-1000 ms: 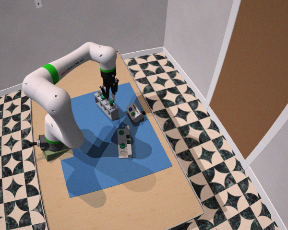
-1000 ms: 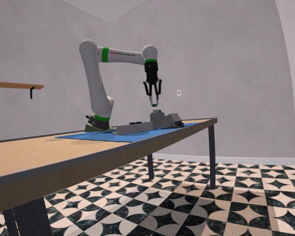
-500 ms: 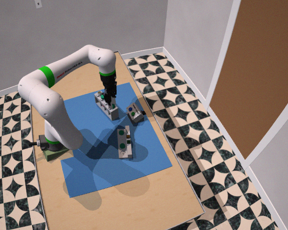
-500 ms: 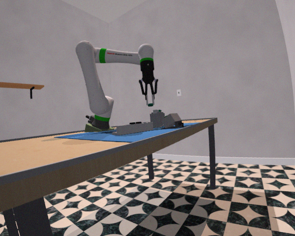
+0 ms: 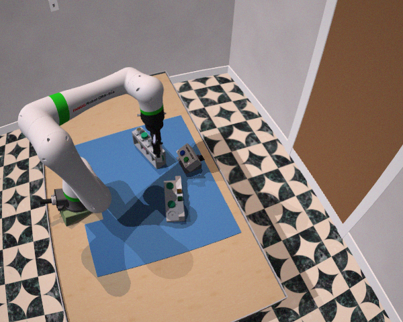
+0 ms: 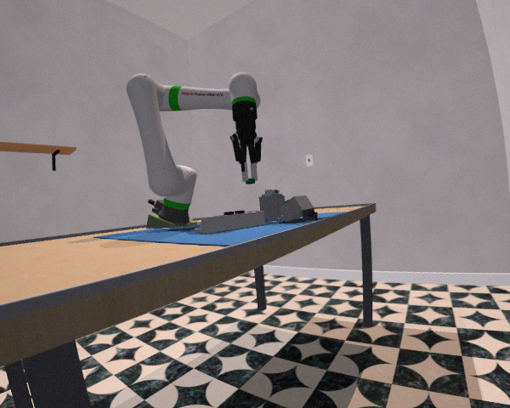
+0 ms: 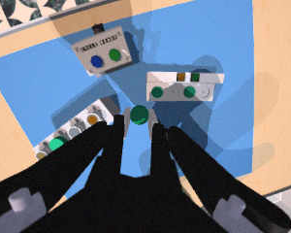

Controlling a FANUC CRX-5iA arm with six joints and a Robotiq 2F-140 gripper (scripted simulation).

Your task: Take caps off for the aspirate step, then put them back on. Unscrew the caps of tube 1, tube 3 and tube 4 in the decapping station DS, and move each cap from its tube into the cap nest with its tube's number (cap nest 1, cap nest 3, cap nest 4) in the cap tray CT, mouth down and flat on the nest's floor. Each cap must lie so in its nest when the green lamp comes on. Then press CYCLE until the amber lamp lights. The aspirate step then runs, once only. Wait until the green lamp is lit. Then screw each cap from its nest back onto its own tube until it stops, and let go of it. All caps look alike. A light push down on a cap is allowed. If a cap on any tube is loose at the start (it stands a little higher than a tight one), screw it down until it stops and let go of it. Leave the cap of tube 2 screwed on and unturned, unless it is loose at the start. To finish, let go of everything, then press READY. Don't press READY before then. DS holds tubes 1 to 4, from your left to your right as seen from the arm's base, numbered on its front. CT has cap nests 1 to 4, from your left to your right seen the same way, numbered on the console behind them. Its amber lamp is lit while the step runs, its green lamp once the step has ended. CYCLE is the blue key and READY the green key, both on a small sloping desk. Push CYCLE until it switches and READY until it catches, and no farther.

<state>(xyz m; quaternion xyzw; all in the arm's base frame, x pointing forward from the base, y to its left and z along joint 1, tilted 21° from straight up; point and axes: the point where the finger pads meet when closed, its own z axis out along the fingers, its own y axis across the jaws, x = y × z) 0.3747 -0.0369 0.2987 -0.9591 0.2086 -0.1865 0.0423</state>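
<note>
Now: hand 13 cm short of the blue cycle key, 12 cm above it and 6 cm to the right of it. From my hand the other things lie so: sloping key desk (15 cm ahead, 13 cm below, 3 cm to the left); green ready key (14 cm ahead, 12 cm below, 1 cm to the left).
</note>
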